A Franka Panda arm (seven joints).
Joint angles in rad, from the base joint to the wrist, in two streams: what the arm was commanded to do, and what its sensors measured. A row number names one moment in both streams.
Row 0, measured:
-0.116, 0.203, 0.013, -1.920, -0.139, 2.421, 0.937
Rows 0 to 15, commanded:
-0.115, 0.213, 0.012, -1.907, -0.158, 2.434, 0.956
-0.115, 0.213, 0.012, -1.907, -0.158, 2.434, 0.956
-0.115, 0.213, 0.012, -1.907, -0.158, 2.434, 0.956
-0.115, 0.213, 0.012, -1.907, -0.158, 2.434, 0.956
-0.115, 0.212, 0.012, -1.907, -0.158, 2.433, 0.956
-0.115, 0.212, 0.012, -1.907, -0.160, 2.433, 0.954
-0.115, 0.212, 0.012, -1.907, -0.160, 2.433, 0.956
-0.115, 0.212, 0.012, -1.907, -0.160, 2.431, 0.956
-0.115, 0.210, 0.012, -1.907, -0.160, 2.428, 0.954
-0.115, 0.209, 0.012, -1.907, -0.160, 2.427, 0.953
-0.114, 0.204, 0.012, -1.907, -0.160, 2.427, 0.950
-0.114, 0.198, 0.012, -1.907, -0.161, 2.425, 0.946
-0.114, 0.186, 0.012, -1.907, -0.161, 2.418, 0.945
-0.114, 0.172, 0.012, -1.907, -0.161, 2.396, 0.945
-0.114, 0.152, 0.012, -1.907, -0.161, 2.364, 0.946
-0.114, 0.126, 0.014, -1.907, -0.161, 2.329, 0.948
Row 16, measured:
-0.115, 0.192, 0.013, -1.911, -0.139, 2.411, 0.937
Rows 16 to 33, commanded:
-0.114, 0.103, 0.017, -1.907, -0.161, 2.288, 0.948
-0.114, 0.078, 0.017, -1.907, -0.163, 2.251, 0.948
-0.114, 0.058, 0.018, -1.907, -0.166, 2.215, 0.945
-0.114, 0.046, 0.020, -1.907, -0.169, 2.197, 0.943
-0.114, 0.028, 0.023, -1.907, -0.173, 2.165, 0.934
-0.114, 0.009, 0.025, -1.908, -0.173, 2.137, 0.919
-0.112, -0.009, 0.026, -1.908, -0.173, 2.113, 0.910
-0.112, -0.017, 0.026, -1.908, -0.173, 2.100, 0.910
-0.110, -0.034, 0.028, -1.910, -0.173, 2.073, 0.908
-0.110, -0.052, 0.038, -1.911, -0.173, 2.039, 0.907
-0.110, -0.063, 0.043, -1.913, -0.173, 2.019, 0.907
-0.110, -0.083, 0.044, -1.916, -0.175, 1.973, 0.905
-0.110, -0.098, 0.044, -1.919, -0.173, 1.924, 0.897
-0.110, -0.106, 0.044, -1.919, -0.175, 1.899, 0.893
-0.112, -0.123, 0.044, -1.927, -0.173, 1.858, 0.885
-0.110, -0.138, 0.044, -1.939, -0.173, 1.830, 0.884
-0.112, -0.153, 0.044, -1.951, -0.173, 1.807, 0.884
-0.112, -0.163, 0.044, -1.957, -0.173, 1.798, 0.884
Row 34, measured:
-0.107, -0.100, 0.037, -1.907, -0.154, 1.860, 0.896
